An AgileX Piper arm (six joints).
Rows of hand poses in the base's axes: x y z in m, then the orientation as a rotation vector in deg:
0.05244, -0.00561, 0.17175, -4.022, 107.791, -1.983
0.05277, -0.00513, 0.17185, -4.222, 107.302, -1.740
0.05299, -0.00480, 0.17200, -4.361, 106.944, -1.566
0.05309, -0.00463, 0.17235, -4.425, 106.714, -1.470
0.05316, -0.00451, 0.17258, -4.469, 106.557, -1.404
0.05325, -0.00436, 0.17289, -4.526, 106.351, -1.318
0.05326, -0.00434, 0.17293, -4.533, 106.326, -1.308
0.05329, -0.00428, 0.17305, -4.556, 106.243, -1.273
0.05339, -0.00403, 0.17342, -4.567, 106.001, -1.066
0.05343, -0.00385, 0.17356, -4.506, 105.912, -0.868
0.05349, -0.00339, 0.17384, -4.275, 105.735, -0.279
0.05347, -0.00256, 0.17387, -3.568, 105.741, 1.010
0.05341, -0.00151, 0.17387, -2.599, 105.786, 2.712
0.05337, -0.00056, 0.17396, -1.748, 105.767, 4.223
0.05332, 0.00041, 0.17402, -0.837, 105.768, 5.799
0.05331, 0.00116, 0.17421, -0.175, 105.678, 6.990
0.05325, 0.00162, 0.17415, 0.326, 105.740, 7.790
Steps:
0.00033, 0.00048, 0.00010, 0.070, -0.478, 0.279
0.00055, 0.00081, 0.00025, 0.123, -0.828, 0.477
0.00065, 0.00098, 0.00060, 0.158, -1.054, 0.578
0.00072, 0.00110, 0.00083, 0.183, -1.208, 0.648
0.00081, 0.00125, 0.00114, 0.215, -1.410, 0.739
0.00082, 0.00127, 0.00118, 0.219, -1.435, 0.750
0.00085, 0.00133, 0.00130, 0.232, -1.516, 0.787
0.00095, 0.00158, 0.00167, 0.372, -1.753, 0.909
0.00099, 0.00176, 0.00181, 0.542, -1.840, 0.970
0.00105, 0.00222, 0.00209, 1.072, -2.011, 1.115
0.00103, 0.00305, 0.00212, 2.331, -1.991, 1.277
0.00097, 0.00410, 0.00212, 4.012, -1.914, 1.465
0.00093, 0.00505, 0.00221, 5.499, -1.889, 1.640
0.00088, 0.00602, 0.00227, 7.062, -1.828, 1.806
0.00087, 0.00677, 0.00246, 8.231, -1.862, 1.952
0.00081, 0.00723, 0.00240, 9.042, -1.758, 2.007

